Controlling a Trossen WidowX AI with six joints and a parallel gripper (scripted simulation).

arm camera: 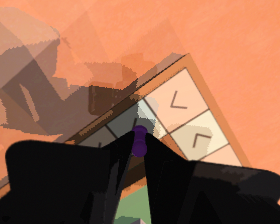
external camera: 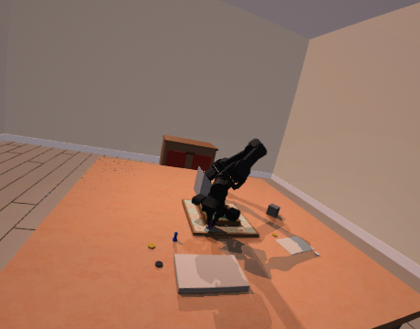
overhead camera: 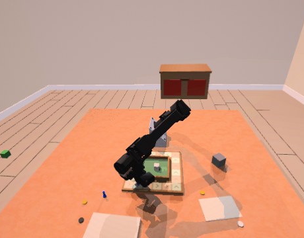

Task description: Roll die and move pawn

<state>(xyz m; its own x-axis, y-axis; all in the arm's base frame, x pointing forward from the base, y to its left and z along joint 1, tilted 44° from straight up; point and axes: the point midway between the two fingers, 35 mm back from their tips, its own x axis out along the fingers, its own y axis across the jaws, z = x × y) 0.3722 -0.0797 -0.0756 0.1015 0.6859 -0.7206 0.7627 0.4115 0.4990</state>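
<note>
Now: gripper tip 10 cm past the white die and 9 cm to the right of it. Round my gripper tip: purple pawn (1 cm above); then green dice tray (10 cm behind, 8 cm to the left, 2 cm below); then blue pawn (5 cm ahead, 15 cm to the right, 1 cm below).
</note>
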